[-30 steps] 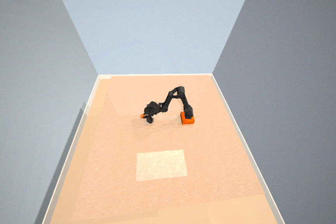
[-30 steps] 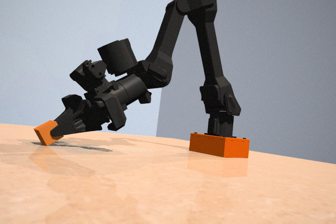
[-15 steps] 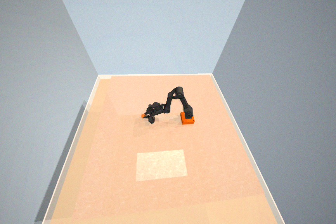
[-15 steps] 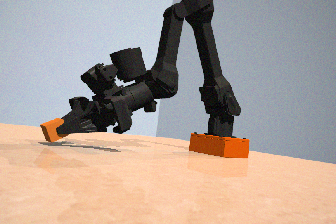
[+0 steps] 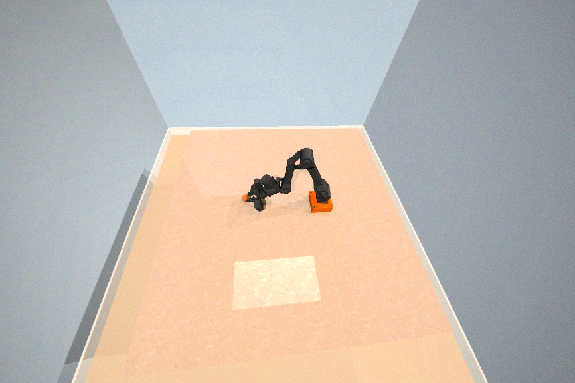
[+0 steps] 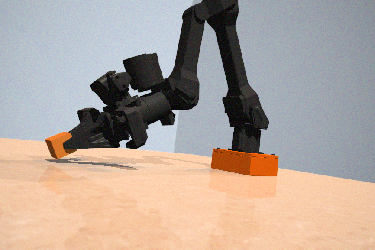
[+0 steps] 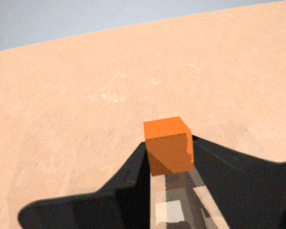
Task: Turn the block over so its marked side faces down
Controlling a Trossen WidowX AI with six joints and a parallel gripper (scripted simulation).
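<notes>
Now: the block 1 cm below my gripper tip.
</notes>
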